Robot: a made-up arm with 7 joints.
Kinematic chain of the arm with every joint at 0, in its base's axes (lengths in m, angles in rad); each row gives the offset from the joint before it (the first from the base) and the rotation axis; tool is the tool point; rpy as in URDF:
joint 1: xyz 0 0 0 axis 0.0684 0.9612 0.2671
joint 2: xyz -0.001 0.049 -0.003 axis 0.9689 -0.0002 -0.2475
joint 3: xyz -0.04 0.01 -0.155 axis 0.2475 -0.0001 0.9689
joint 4: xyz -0.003 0 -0.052 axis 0.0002 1 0
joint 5: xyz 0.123 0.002 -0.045 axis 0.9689 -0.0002 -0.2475
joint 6: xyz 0.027 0 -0.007 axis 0.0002 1 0
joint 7: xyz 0.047 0 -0.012 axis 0.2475 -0.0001 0.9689
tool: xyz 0 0 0 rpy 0 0.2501 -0.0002
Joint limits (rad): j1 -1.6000..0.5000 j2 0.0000..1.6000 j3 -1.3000..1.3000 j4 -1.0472..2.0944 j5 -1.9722..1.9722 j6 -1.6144..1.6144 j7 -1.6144..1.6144
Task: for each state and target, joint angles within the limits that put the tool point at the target. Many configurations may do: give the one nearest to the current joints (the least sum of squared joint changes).
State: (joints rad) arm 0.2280 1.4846 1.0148 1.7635 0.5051 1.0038 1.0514
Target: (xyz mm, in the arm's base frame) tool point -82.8 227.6 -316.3
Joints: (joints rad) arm -0.1505 0.7672 1.2231 2.0335 0.4214 1.0144 1.0514
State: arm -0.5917 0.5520 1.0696 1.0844 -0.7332 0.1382 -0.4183
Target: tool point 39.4 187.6 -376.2
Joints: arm -0.1591 0.0162 1.0880 0.7855 -0.7399 0.0994 -0.4183
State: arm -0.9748 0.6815 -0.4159 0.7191 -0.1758 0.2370 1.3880
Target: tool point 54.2 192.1 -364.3
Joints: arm -0.0707 0.6120 -0.6498 0.7194 -0.1988 0.2862 1.3880
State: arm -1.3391 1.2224 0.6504 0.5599 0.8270 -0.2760 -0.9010
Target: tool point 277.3 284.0 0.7
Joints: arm -0.8428 0.8367 0.5761 0.4096 0.8189 -0.3874 -0.9010
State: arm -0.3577 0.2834 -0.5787 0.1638 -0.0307 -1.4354 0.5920
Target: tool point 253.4 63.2 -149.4
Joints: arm -0.6363 0.4658 -0.3740 0.2709 -0.0876 -1.3693 0.5920
